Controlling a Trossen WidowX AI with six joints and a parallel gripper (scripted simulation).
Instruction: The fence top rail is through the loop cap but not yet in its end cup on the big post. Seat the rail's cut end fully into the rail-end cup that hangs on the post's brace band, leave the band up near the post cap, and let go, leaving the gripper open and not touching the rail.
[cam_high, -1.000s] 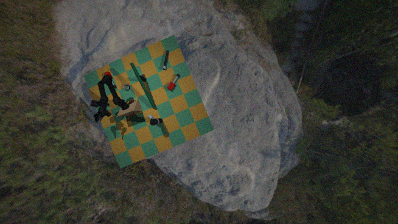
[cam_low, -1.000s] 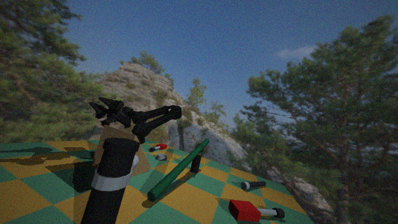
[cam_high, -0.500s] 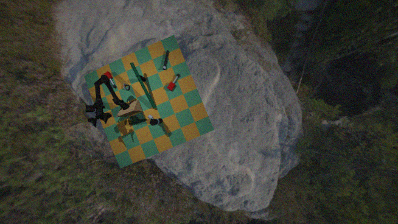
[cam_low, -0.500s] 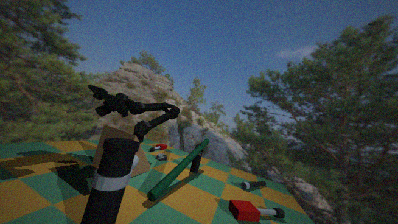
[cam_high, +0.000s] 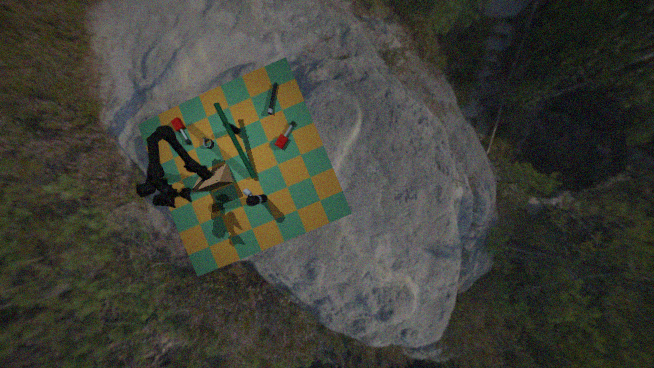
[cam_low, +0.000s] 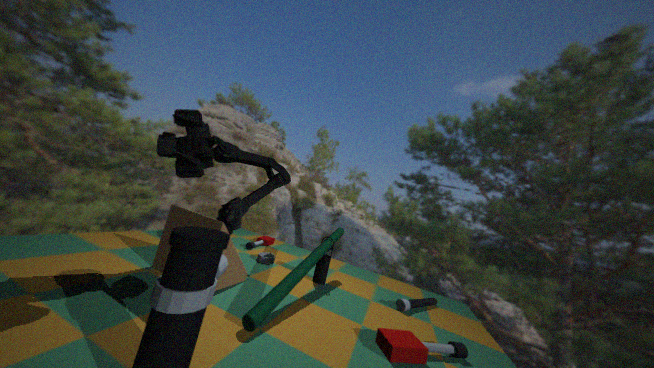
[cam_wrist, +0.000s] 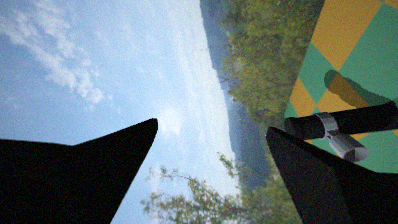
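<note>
My gripper tip is now 26 cm short of the grey rail-end cup, 5 cm to the left of it and 23 cm above it. From my gripper tip the other things lie so: small dark post: 30 cm ahead, 44 cm to the left, 26 cm below.
</note>
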